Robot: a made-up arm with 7 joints.
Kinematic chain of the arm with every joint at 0, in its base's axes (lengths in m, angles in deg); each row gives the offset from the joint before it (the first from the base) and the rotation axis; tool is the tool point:
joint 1: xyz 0 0 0.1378 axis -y
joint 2: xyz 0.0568 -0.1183 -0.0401 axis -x
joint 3: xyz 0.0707 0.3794 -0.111 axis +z
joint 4: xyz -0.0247 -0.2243 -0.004 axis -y
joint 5: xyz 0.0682 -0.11 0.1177 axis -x
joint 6: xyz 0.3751 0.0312 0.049 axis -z
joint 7: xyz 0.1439 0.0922 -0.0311 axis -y
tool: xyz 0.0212 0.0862 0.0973
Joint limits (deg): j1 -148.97..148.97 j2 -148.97..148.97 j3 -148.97..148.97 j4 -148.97..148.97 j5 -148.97..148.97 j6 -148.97..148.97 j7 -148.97..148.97
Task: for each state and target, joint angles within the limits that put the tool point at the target. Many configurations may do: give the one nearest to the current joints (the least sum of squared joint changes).
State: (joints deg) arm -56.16 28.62 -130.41 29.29 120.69 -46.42 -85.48
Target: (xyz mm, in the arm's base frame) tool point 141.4 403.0 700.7
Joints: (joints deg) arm -83.04 0.99 -137.66 51.44 134.60 -31.24 -88.93
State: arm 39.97 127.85 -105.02 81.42 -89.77 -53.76 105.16
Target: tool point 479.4 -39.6 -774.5
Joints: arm 26.42 96.64 -123.42 105.61 -103.04 -25.41 93.32
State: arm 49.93 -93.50 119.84 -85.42 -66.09 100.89 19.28
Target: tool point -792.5 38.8 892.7
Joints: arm 66.66 -119.48 129.69 -72.01 -65.07 102.39 21.78
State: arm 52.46 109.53 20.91 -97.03 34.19 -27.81 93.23
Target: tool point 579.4 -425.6 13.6
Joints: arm 48.55 66.74 28.73 -79.32 24.95 -36.55 89.19
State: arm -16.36 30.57 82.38 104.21 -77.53 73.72 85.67
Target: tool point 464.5 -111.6 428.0
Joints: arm -10.12 18.63 78.52 114.14 -77.63 70.61 83.71
